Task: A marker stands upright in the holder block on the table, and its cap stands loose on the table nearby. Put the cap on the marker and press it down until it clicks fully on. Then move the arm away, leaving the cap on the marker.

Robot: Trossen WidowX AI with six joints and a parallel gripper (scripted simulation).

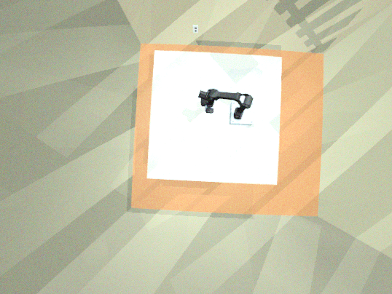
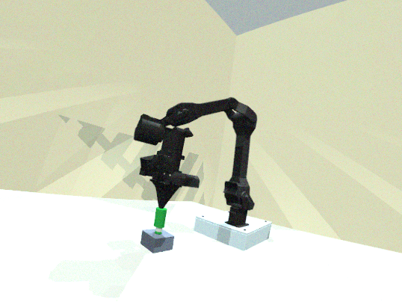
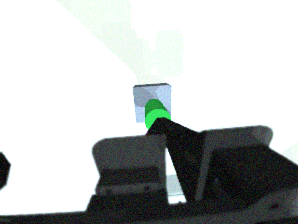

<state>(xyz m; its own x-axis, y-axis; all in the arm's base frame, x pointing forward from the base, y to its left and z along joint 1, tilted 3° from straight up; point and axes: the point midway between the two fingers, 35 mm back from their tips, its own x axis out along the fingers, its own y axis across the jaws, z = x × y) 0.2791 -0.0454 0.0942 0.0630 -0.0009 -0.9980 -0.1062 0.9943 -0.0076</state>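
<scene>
Now: the green cap 2 cm below my gripper tip. From my gripper tip the other things lie so: grey holder block 9 cm below.
</scene>
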